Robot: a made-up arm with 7 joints. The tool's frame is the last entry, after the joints. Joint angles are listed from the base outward. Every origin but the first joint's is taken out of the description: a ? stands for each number. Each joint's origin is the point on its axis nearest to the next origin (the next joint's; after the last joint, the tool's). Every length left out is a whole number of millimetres.
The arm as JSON. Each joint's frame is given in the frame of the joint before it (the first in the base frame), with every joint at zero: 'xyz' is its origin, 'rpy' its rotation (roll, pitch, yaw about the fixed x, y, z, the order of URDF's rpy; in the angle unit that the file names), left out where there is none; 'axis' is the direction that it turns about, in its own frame. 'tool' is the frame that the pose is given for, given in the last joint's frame.
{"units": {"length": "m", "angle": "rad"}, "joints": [
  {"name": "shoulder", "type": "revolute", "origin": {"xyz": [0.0, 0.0, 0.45]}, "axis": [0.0, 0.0, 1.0]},
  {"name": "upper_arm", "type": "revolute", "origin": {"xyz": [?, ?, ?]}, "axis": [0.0, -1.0, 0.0]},
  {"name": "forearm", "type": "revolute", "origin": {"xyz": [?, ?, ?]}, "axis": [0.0, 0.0, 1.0]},
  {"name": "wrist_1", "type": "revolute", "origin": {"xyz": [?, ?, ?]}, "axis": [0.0, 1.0, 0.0]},
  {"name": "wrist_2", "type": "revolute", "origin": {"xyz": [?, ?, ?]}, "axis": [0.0, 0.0, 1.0]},
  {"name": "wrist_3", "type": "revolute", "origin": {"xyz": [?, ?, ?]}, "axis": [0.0, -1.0, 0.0]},
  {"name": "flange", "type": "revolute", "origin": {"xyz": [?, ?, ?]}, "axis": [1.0, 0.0, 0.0]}
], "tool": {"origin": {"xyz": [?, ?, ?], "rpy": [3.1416, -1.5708, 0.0]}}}
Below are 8 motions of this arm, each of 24 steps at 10 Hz.
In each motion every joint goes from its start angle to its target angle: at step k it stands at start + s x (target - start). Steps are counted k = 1, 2, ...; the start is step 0. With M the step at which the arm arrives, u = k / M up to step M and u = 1 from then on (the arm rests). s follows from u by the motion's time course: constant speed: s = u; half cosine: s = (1 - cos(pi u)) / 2; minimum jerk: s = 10 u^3 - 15 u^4 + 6 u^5.
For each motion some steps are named. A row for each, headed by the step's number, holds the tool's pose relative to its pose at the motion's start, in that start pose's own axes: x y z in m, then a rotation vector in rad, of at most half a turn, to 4 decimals.
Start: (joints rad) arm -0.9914 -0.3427 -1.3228 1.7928 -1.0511 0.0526 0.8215
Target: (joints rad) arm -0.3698 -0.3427 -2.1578 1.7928 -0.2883 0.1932 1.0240
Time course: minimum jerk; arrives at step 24
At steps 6, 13, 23, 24:
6: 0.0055 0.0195 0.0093 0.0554 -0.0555 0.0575
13: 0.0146 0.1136 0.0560 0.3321 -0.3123 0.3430
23: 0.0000 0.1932 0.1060 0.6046 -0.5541 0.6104
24: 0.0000 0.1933 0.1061 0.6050 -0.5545 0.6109

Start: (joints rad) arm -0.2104 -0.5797 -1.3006 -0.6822 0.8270 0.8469 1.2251
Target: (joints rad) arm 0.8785 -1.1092 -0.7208 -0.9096 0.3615 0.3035 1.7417
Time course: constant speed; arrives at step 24
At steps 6, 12, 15, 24:
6: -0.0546 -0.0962 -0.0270 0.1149 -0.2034 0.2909
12: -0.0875 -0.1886 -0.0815 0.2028 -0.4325 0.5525
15: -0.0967 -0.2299 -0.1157 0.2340 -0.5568 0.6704
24: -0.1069 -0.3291 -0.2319 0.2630 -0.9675 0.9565

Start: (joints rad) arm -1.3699 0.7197 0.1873 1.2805 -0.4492 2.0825 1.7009
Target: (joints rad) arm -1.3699 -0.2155 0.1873 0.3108 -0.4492 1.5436 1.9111
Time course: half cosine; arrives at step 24
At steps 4, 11, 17, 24:
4: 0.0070 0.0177 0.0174 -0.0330 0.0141 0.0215
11: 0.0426 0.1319 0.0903 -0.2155 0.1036 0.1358
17: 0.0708 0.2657 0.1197 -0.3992 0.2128 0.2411
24: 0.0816 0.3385 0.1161 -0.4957 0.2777 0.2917

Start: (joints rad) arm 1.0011 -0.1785 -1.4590 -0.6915 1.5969 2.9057 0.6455
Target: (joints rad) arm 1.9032 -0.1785 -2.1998 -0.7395 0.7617 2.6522 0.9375
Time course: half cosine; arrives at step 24
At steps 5, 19, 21, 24:
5: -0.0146 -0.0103 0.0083 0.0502 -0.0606 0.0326
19: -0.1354 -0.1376 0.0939 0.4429 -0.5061 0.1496
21: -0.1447 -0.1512 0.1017 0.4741 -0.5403 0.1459
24: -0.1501 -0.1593 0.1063 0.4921 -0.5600 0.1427

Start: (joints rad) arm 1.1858 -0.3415 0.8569 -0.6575 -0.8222 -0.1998 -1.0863
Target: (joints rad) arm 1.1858 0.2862 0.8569 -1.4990 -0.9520 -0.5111 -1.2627
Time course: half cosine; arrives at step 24
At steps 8, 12, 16, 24:
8: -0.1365 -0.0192 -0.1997 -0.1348 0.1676 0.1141
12: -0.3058 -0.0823 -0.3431 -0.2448 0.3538 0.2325
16: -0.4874 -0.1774 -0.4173 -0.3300 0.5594 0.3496
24: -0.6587 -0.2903 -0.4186 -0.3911 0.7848 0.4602

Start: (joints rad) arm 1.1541 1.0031 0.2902 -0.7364 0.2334 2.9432 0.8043
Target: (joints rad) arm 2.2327 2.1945 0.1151 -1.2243 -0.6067 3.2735 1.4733
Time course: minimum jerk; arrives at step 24
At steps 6, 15, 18, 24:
6: 0.0317 -0.0066 0.1455 0.2415 0.0896 0.0210
15: 0.3600 -0.5051 0.6890 1.8048 -0.0726 -0.2355
18: 0.3899 -0.7157 0.6831 2.1772 -0.3334 -0.4341
24: 0.3826 -0.8337 0.6473 2.3684 -0.5297 -0.5838

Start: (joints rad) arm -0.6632 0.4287 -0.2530 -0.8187 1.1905 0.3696 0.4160
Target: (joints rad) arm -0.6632 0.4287 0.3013 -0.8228 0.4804 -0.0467 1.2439
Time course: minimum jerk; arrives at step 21
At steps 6, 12, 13, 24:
6: 0.0166 0.0048 -0.0345 -0.0504 0.0184 0.1264
12: 0.0589 0.0451 -0.1510 -0.2175 0.1103 0.6111
13: 0.0637 0.0555 -0.1704 -0.2448 0.1296 0.7018
24: 0.0744 0.0981 -0.2350 -0.3366 0.2021 1.0303

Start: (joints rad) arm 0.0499 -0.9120 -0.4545 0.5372 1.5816 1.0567 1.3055
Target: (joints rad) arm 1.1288 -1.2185 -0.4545 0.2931 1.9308 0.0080 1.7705
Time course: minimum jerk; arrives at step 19
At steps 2, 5, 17, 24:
2: -0.0043 0.0082 0.0073 -0.0194 -0.0105 0.0069
5: -0.0548 0.1042 0.0798 -0.2346 -0.1188 0.0791
17: -0.5545 1.0339 -0.0185 -2.1729 -0.5793 0.3075
24: -0.5589 1.0430 -0.0269 -2.1961 -0.5800 0.3044

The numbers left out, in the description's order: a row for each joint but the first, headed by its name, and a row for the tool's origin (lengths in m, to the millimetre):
upper_arm: 0.0 -0.08 0.0
forearm: 0.0 0.0 0.37
wrist_1: 0.01 0.06 0.0
wrist_2: -0.03 0.0 0.56
wrist_3: 0.0 -0.11 0.0
flange: 0.01 0.0 0.1
tool: 0.0 0.0 0.0

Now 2 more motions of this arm.
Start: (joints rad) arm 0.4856 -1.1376 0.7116 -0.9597 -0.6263 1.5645 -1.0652
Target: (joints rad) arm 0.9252 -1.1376 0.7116 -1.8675 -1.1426 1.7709 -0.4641
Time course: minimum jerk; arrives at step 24
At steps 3, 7, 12, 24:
3: 0.0014 0.0052 -0.0034 -0.0132 0.0007 0.0071
7: 0.0107 0.0481 -0.0349 -0.1245 0.0051 0.0662
12: 0.0135 0.1449 -0.1354 -0.3975 0.0044 0.2049
24: -0.0154 0.2408 -0.3161 -0.7530 -0.0311 0.3500

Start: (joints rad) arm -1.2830 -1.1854 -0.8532 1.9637 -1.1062 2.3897 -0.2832
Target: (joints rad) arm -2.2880 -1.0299 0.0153 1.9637 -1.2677 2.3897 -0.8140
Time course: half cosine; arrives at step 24
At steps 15, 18, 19, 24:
15: -0.0536 -0.1260 0.0087 -0.1163 0.3298 0.1633
18: -0.0603 -0.1294 -0.0071 -0.2148 0.3808 0.1752
19: -0.0625 -0.1289 -0.0126 -0.2444 0.3910 0.1762
24: -0.0689 -0.1259 -0.0279 -0.3204 0.4092 0.1745

